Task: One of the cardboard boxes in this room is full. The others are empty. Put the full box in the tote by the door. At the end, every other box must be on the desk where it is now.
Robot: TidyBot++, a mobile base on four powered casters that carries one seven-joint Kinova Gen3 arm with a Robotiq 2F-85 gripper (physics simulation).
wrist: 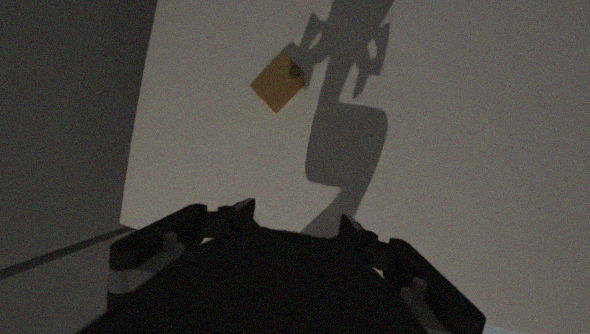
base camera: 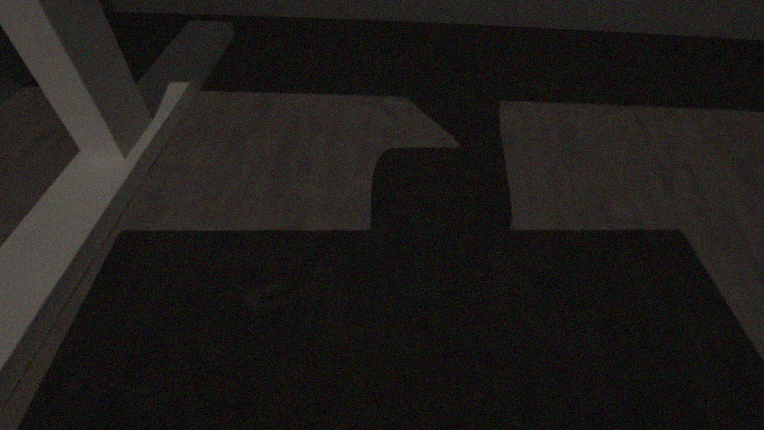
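A small orange-brown cardboard box sits on the pale desk top in the upper middle of the wrist view, turned corner-on, with a dark shadow patch on its right corner. Whether it is full or empty cannot be seen. My gripper is open, with nothing between its fingers, and hangs above the desk; the box lies beyond the fingertips and a little to the left. The tote and the door do not show in these views.
A dark wall stands along the left of the desk, with a dark strip low on it. The arm's shadow falls on the desk right of the box. In the base view, pale desk legs stand close on the left, and a wall runs across the back.
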